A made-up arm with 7 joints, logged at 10 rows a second.
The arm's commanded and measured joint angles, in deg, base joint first. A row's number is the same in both.
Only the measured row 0 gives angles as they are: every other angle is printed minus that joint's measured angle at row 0.
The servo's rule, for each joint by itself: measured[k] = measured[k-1] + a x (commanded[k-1-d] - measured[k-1]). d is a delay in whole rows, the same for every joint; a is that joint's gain. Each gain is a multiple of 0.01, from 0.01 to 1. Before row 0 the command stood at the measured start. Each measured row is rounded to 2 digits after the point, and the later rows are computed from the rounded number. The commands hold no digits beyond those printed.
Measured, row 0:
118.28, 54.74, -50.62, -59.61, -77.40, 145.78, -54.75
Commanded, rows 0 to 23:
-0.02, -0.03, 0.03, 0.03, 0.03, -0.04, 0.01
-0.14, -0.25, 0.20, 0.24, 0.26, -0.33, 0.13
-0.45, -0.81, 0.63, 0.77, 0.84, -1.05, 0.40
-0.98, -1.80, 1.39, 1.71, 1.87, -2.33, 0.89
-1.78, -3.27, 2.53, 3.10, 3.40, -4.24, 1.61
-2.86, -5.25, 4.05, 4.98, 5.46, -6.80, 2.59
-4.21, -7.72, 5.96, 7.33, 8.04, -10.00, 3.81
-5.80, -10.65, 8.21, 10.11, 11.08, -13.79, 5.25
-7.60, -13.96, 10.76, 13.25, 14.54, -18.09, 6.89
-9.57, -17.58, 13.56, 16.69, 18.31, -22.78, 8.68
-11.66, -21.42, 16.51, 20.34, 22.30, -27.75, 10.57
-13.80, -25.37, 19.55, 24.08, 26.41, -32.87, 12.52
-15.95, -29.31, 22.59, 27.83, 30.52, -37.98, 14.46
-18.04, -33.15, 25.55, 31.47, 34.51, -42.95, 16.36
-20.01, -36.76, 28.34, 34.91, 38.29, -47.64, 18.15
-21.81, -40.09, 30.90, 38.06, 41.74, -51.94, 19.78
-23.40, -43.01, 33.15, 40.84, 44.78, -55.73, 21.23
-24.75, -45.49, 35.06, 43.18, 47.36, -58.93, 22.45
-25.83, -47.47, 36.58, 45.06, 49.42, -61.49, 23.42
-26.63, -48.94, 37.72, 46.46, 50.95, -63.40, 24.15
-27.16, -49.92, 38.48, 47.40, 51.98, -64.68, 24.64
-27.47, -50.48, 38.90, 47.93, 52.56, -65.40, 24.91
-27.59, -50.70, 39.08, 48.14, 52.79, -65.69, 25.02
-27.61, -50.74, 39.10, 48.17, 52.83, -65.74, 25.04
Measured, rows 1 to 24:
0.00, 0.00, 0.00, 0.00, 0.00, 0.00, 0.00
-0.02, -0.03, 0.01, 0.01, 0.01, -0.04, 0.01
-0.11, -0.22, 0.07, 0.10, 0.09, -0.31, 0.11
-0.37, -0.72, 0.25, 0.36, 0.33, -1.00, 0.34
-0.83, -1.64, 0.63, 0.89, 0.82, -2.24, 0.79
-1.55, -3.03, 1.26, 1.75, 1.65, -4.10, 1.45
-2.55, -4.92, 2.18, 3.01, 2.87, -6.61, 2.37
-3.81, -7.30, 3.43, 4.69, 4.52, -9.76, 3.54
-5.32, -10.15, 5.01, 6.80, 6.62, -13.51, 4.93
-7.05, -13.39, 6.91, 9.32, 9.15, -17.77, 6.52
-8.97, -16.95, 9.10, 12.19, 12.08, -22.43, 8.27
-11.01, -20.75, 11.55, 15.37, 15.35, -27.38, 10.13
-13.13, -24.68, 14.19, 18.77, 18.89, -32.49, 12.07
-15.27, -28.62, 16.96, 22.30, 22.61, -37.60, 14.01
-17.38, -32.47, 19.79, 25.88, 26.42, -42.58, 15.91
-19.38, -36.12, 22.61, 29.40, 30.22, -47.29, 17.72
-21.23, -39.49, 25.35, 32.78, 33.91, -51.61, 19.39
-22.88, -42.48, 27.92, 35.92, 37.39, -55.44, 20.88
-24.30, -45.04, 30.28, 38.75, 40.58, -58.69, 22.15
-25.46, -47.11, 32.36, 41.21, 43.41, -61.29, 23.18
-26.35, -48.67, 34.13, 43.26, 45.82, -63.25, 23.97
-26.97, -49.73, 35.57, 44.87, 47.79, -64.58, 24.51
-27.35, -50.37, 36.67, 46.06, 49.32, -65.34, 24.83
-27.53, -50.65, 37.47, 46.87, 50.43, -65.67, 24.98
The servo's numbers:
d 1
a 0.76 0.85 0.33 0.39 0.32 0.93 0.81

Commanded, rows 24 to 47:
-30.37, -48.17, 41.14, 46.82, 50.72, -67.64, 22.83
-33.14, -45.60, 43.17, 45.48, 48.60, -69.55, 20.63
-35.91, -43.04, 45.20, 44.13, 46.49, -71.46, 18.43
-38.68, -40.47, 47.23, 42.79, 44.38, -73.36, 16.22
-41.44, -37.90, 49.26, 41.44, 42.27, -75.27, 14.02
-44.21, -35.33, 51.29, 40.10, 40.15, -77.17, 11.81
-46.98, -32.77, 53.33, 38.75, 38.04, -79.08, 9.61
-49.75, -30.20, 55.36, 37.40, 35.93, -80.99, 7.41
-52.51, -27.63, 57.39, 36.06, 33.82, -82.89, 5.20
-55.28, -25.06, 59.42, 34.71, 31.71, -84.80, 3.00
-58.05, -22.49, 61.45, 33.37, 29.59, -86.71, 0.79
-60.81, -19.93, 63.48, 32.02, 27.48, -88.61, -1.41
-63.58, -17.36, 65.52, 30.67, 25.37, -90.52, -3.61
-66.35, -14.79, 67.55, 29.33, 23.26, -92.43, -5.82
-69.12, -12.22, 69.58, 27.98, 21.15, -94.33, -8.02
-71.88, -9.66, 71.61, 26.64, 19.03, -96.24, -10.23
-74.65, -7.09, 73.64, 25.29, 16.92, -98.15, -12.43
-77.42, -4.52, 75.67, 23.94, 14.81, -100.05, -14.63
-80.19, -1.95, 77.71, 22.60, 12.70, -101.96, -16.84
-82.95, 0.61, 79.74, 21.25, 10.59, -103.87, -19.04
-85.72, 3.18, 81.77, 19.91, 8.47, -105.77, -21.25
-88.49, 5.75, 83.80, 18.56, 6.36, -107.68, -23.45
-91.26, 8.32, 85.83, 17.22, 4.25, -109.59, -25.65
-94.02, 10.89, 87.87, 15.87, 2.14, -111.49, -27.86
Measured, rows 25 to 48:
-27.59, -50.73, 38.01, 47.38, 51.20, -65.74, 25.03
-29.70, -48.55, 39.04, 47.16, 51.05, -67.51, 23.25
-32.31, -46.04, 40.40, 46.50, 50.27, -69.41, 21.13
-35.05, -43.49, 41.98, 45.58, 49.06, -71.32, 18.94
-37.81, -40.92, 43.71, 44.49, 47.56, -73.22, 16.74
-40.57, -38.35, 45.54, 43.30, 45.87, -75.13, 14.54
-43.34, -35.78, 47.44, 42.05, 44.04, -77.03, 12.33
-46.11, -33.22, 49.38, 40.76, 42.12, -78.94, 10.13
-48.88, -30.65, 51.35, 39.45, 40.14, -80.85, 7.93
-51.64, -28.08, 53.34, 38.13, 38.12, -82.75, 5.72
-54.41, -25.51, 55.35, 36.80, 36.07, -84.66, 3.52
-57.18, -22.94, 57.36, 35.46, 34.00, -86.57, 1.31
-59.94, -20.38, 59.38, 34.12, 31.91, -88.47, -0.89
-62.71, -17.81, 61.41, 32.77, 29.82, -90.38, -3.09
-65.48, -15.24, 63.44, 31.43, 27.72, -92.29, -5.30
-68.25, -12.67, 65.47, 30.08, 25.62, -94.19, -7.50
-71.01, -10.11, 67.50, 28.74, 23.51, -96.10, -9.71
-73.78, -7.54, 69.53, 27.39, 21.40, -98.01, -11.91
-76.55, -4.97, 71.56, 26.04, 19.29, -99.91, -14.11
-79.32, -2.40, 73.59, 24.70, 17.18, -101.82, -16.32
-82.08, 0.16, 75.62, 23.35, 15.07, -103.73, -18.52
-84.85, 2.73, 77.65, 22.01, 12.96, -105.63, -20.73
-87.62, 5.30, 79.68, 20.66, 10.85, -107.54, -22.93
-90.39, 7.87, 81.71, 19.32, 8.74, -109.45, -25.13

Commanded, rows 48 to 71:
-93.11, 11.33, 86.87, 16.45, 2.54, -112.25, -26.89
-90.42, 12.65, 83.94, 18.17, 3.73, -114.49, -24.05
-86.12, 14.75, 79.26, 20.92, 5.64, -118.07, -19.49
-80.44, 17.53, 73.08, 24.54, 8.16, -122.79, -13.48
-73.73, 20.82, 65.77, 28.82, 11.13, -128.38, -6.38
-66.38, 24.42, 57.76, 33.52, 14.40, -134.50, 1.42
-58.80, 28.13, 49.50, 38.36, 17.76, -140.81, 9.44
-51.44, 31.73, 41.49, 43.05, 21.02, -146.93, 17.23
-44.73, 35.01, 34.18, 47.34, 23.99, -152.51, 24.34
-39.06, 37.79, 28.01, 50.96, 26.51, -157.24, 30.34
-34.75, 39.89, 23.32, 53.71, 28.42, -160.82, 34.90
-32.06, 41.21, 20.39, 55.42, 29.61, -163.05, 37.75
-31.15, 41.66, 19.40, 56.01, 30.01, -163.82, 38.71
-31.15, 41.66, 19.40, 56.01, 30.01, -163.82, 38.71
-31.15, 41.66, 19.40, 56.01, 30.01, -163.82, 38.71
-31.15, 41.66, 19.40, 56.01, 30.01, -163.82, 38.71
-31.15, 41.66, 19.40, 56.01, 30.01, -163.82, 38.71
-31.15, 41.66, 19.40, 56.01, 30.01, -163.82, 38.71
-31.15, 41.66, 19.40, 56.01, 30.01, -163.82, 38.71
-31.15, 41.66, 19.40, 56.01, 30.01, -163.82, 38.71
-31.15, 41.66, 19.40, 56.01, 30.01, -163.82, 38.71
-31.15, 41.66, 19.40, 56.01, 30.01, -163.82, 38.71
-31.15, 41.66, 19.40, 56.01, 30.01, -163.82, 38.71
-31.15, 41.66, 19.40, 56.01, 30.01, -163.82, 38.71
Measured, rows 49 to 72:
-93.15, 10.44, 83.74, 17.97, 6.63, -111.35, -27.34
-93.12, 11.20, 84.77, 17.38, 5.32, -112.19, -26.98
-91.07, 12.43, 84.50, 17.69, 4.81, -114.33, -24.61
-87.31, 14.40, 82.77, 18.95, 5.08, -117.81, -20.46
-82.09, 17.06, 79.57, 21.13, 6.07, -122.44, -14.81
-75.74, 20.26, 75.02, 24.13, 7.69, -127.96, -7.98
-68.63, 23.80, 69.32, 27.79, 9.84, -134.04, -0.37
-61.16, 27.48, 62.78, 31.91, 12.37, -140.34, 7.58
-53.77, 31.09, 55.75, 36.25, 15.14, -146.47, 15.40
-46.90, 34.42, 48.63, 40.58, 17.97, -152.09, 22.64
-40.94, 37.28, 41.83, 44.63, 20.70, -156.88, 28.88
-36.24, 39.50, 35.72, 48.17, 23.17, -160.54, 33.76
-33.06, 40.95, 30.66, 51.00, 25.23, -162.87, 36.99
-31.61, 41.55, 26.94, 52.95, 26.76, -163.75, 38.38
-31.26, 41.64, 24.45, 54.14, 27.80, -163.82, 38.65
-31.18, 41.66, 22.78, 54.87, 28.51, -163.82, 38.70
-31.16, 41.66, 21.66, 55.31, 28.99, -163.82, 38.71
-31.15, 41.66, 20.91, 55.58, 29.32, -163.82, 38.71
-31.15, 41.66, 20.41, 55.75, 29.54, -163.82, 38.71
-31.15, 41.66, 20.08, 55.85, 29.69, -163.82, 38.71
-31.15, 41.66, 19.86, 55.91, 29.79, -163.82, 38.71
-31.15, 41.66, 19.71, 55.95, 29.86, -163.82, 38.71
-31.15, 41.66, 19.61, 55.97, 29.91, -163.82, 38.71
-31.15, 41.66, 19.54, 55.99, 29.94, -163.82, 38.71

